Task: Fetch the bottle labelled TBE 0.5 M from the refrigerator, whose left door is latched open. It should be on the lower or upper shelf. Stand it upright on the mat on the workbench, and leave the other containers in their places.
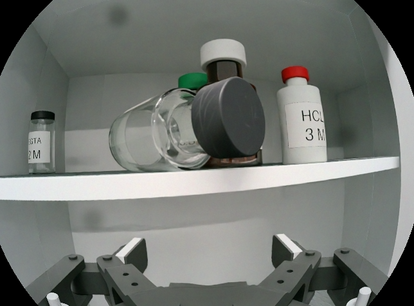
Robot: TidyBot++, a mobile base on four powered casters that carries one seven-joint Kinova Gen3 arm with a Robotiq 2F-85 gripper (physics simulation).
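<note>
My gripper (208, 251) is open, with its fingertips in front of the space below a white shelf (150, 186). Above and ahead of it, a clear glass bottle (137, 135) with a dark grey cap lies on its side on the shelf, cap towards me and to the right. Its label is turned away; only faint characters show through the glass, so I cannot read it. Behind its cap stands a brown bottle (225, 71) with a white cap, mostly hidden. A green cap (192, 80) shows behind them; its bottle and label are hidden. No readable TBE 0.5 M label shows.
A white bottle (302, 122) with a red cap, labelled HCL 3 M, stands on the shelf to the right. A small clear vial (42, 145) with a black cap, its label reading EGTA and 2 M in part, stands at the far left. Refrigerator side walls rise on both sides.
</note>
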